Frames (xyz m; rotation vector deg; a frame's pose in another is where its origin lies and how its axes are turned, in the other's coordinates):
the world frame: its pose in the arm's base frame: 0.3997 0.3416 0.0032 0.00 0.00 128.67
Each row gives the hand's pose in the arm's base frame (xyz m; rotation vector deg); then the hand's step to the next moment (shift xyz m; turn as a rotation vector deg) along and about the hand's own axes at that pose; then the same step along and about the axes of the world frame.
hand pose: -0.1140 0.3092 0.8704 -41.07 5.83 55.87
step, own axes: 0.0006 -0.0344 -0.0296 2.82 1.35 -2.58
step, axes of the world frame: -0.0443 -0.0083 -0.0055 0.03 -1.51 -3.76
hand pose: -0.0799 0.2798 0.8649 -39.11 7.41 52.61
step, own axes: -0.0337 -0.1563 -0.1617 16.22 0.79 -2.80
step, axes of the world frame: -0.2238 0.0151 -0.0376 1.51 -13.86 -8.79
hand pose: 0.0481 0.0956 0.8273 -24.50 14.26 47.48
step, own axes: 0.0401 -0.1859 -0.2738 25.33 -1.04 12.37
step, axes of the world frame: -0.2603 0.0119 -0.2079 5.73 -27.57 1.73
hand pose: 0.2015 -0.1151 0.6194 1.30 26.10 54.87
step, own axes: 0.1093 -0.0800 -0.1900 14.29 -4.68 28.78
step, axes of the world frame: -0.0223 -0.0372 -0.2293 -2.82 -25.56 19.83
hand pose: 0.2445 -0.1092 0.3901 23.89 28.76 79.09
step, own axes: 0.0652 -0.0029 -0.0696 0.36 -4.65 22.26
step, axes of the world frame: 0.0678 -0.0166 -0.0651 -10.31 -12.76 15.75
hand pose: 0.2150 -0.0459 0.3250 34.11 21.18 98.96
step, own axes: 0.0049 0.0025 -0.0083 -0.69 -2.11 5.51
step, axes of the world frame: 0.0084 0.0029 -0.0045 -3.52 -3.53 3.23
